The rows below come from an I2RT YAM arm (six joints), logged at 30 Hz.
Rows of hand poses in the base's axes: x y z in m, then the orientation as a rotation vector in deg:
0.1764, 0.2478, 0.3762, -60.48, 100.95, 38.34
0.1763, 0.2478, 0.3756, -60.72, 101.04, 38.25
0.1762, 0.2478, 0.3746, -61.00, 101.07, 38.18
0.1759, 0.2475, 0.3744, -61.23, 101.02, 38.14
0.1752, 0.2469, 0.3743, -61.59, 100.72, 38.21
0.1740, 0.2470, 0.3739, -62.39, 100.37, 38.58
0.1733, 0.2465, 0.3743, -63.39, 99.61, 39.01
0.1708, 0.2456, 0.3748, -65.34, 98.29, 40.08
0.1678, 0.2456, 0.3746, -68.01, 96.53, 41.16
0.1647, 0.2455, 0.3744, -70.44, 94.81, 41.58
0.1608, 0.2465, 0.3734, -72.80, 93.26, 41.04
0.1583, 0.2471, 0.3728, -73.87, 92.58, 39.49
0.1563, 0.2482, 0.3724, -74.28, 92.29, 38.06
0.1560, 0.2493, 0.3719, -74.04, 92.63, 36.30
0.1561, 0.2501, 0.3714, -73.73, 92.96, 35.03
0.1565, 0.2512, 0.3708, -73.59, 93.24, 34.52
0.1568, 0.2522, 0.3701, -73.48, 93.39, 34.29
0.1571, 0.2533, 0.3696, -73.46, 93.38, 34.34
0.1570, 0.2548, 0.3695, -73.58, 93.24, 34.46
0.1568, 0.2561, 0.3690, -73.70, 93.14, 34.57
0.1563, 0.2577, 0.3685, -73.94, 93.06, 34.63
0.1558, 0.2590, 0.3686, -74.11, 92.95, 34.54
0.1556, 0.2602, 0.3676, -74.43, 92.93, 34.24
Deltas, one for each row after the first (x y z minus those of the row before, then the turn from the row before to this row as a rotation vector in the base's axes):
-0.0001, 0.0000, -0.0006, -0.21, 0.03, 0.11
-0.0001, 0.0000, -0.0010, -0.20, 0.00, 0.15
-0.0003, -0.0003, -0.0002, -0.12, -0.05, 0.15
-0.0007, -0.0006, -0.0001, -0.02, -0.19, 0.34
-0.0012, 0.0001, -0.0004, -0.08, -0.06, 0.78
-0.0007, -0.0005, 0.0004, 0.03, -0.34, 1.03
-0.0025, -0.0009, 0.0005, 0.08, -0.40, 2.07
-0.0030, 0.0000, -0.0002, -0.12, -0.68, 2.67
-0.0031, -0.0001, -0.0002, -0.33, -0.98, 2.22
-0.0039, 0.0010, -0.0010, -0.81, -1.36, 1.72
-0.0025, 0.0006, -0.0006, -0.94, -1.33, 0.20
-0.0020, 0.0011, -0.0004, -0.70, -1.01, -0.28
-0.0003, 0.0011, -0.0005, -0.77, -0.77, -1.02
0.0001, 0.0008, -0.0005, -0.52, -0.49, -0.85
0.0004, 0.0011, -0.0006, -0.27, -0.09, -0.40
0.0003, 0.0010, -0.0007, -0.11, -0.03, -0.22
0.0003, 0.0011, -0.0005, 0.04, 0.02, 0.01
-0.0001, 0.0015, -0.0001, 0.05, -0.03, 0.17
-0.0002, 0.0013, -0.0005, 0.02, 0.00, 0.15
-0.0005, 0.0016, -0.0005, -0.08, -0.01, 0.20
-0.0005, 0.0013, 0.0001, -0.09, -0.12, 0.10
-0.0002, 0.0012, -0.0010, -0.32, -0.16, 0.08

